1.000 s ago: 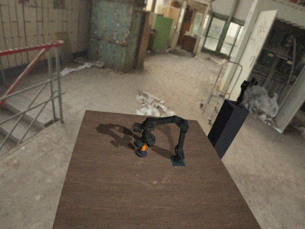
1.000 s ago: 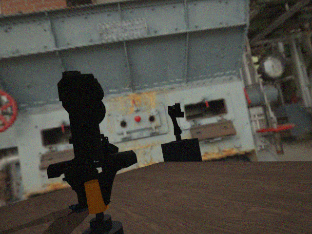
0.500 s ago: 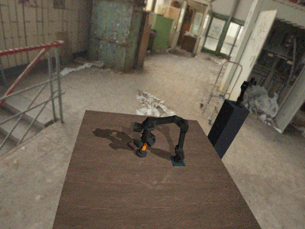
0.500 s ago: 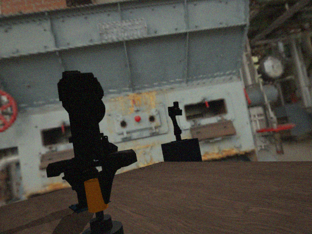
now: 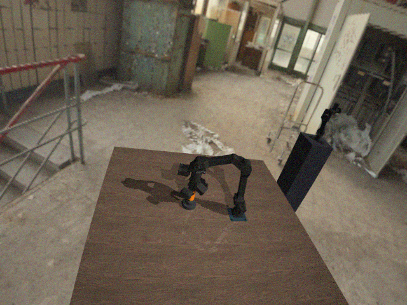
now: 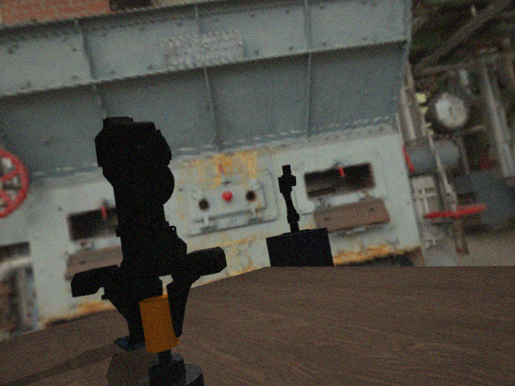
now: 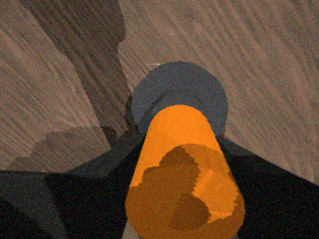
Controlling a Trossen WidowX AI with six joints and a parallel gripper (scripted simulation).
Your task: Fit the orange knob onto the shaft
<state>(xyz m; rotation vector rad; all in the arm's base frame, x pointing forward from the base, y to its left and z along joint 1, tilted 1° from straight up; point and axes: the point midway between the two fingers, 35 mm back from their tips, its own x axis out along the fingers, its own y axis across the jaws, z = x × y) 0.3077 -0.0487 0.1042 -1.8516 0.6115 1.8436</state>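
The orange knob is 20 mm above my gripper tip. Round my gripper tip: dark round pedestal: 40 mm below.
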